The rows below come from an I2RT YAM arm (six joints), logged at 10 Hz.
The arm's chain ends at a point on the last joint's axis. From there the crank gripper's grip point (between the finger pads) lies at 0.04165 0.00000 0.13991 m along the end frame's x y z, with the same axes.
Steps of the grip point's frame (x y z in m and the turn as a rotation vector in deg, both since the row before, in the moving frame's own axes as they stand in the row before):
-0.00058 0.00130 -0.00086 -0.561 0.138 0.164
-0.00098 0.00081 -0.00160 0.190 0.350 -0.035
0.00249 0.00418 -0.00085 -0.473 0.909 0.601
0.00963 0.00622 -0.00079 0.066 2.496 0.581
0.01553 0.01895 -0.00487 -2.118 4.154 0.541
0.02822 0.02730 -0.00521 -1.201 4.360 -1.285
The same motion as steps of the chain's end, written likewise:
-0.00091 -0.00019 -0.00075 -0.561 0.138 0.164
-0.00183 0.00130 -0.00134 0.190 0.350 -0.035
0.00028 0.00258 -0.00017 -0.473 0.909 0.601
0.00358 0.00593 0.00116 0.066 2.496 0.581
0.00553 0.01340 -0.00138 -2.118 4.154 0.541
0.01768 0.02546 -0.00162 -1.201 4.360 -1.285

